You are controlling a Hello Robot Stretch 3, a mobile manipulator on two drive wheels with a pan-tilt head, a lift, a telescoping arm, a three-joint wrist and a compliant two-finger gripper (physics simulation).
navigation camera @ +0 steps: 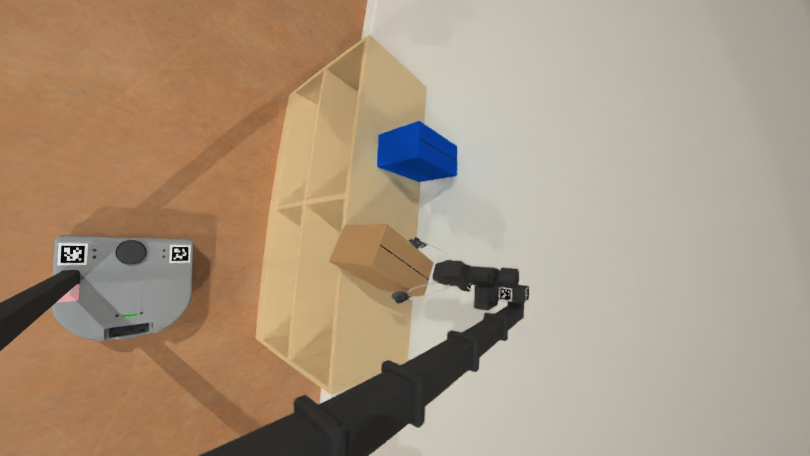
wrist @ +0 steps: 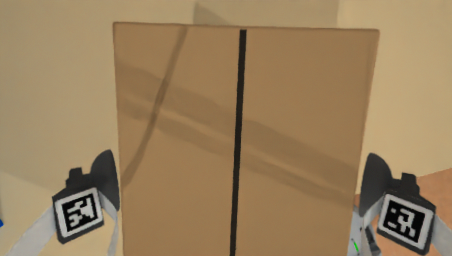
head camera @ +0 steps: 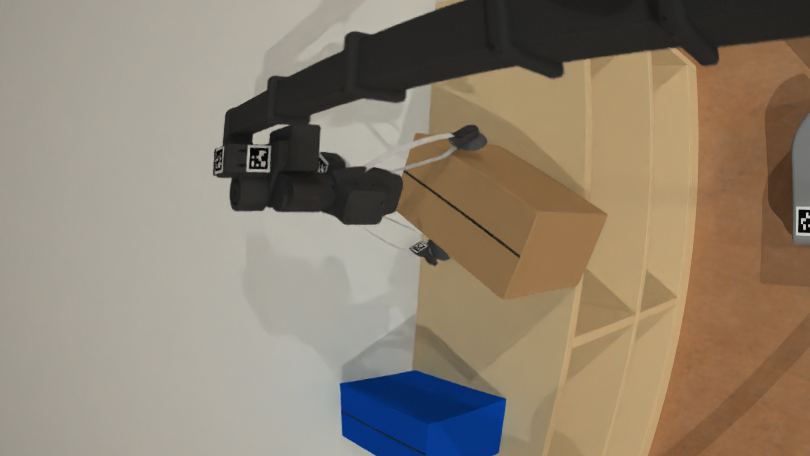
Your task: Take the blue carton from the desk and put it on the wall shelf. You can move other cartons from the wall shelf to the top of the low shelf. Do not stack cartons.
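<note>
A brown carton (head camera: 510,226) (navigation camera: 362,249) (wrist: 300,100) with a black stripe stands upright on top of the low shelf (head camera: 487,339) (navigation camera: 368,351) (wrist: 415,75), turned at an angle. My gripper (head camera: 452,194) (navigation camera: 408,270) (wrist: 236,171) is open around its wall-side end, one finger on each side. In the wrist view a narrow gap shows between each fingertip and the carton. A blue carton (head camera: 422,396) (navigation camera: 399,150) stands on the same low shelf, apart from the brown one; a sliver of blue shows at the wrist view's left edge. The wall shelf and desk do not show.
My arm (head camera: 442,59) (navigation camera: 396,390) reaches along the wall (head camera: 141,283) (navigation camera: 623,226) above one end of the low shelf. The low shelf has open compartments facing my base (navigation camera: 130,283), which stands on the brown floor (head camera: 719,351) (navigation camera: 198,84).
</note>
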